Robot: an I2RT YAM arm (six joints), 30 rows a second.
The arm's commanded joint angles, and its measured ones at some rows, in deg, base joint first. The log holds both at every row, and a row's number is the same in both.
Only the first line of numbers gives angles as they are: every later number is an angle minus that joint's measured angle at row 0.
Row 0, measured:
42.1 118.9 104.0 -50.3 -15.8 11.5
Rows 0 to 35, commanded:
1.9 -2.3 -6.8 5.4 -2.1 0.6
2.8 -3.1 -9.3 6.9 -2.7 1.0
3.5 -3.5 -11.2 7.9 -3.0 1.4
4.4 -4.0 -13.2 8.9 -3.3 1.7
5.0 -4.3 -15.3 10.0 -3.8 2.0
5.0 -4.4 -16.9 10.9 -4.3 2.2
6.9 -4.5 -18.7 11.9 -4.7 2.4
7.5 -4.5 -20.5 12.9 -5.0 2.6
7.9 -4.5 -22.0 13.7 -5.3 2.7
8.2 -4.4 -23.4 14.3 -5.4 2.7
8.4 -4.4 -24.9 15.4 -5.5 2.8
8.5 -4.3 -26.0 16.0 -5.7 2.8
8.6 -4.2 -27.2 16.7 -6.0 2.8
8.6 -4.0 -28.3 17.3 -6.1 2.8
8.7 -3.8 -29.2 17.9 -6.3 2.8
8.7 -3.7 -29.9 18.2 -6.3 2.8
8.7 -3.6 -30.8 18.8 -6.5 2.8
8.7 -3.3 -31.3 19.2 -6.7 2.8
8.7 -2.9 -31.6 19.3 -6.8 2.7
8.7 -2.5 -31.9 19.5 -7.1 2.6
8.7 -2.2 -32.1 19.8 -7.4 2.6
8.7 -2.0 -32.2 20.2 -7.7 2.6
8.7 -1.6 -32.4 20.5 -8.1 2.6
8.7 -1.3 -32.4 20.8 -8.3 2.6
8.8 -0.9 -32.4 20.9 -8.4 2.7
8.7 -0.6 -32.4 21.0 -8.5 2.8
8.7 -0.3 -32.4 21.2 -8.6 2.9
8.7 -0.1 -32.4 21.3 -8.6 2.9
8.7 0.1 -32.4 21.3 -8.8 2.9
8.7 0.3 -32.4 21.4 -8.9 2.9
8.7 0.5 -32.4 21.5 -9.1 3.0
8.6 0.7 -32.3 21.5 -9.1 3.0
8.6 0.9 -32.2 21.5 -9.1 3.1
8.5 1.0 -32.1 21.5 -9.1 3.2
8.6 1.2 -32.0 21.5 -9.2 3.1
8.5 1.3 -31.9 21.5 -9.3 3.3
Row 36, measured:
8.6 0.7 -32.4 19.8 -8.2 3.0
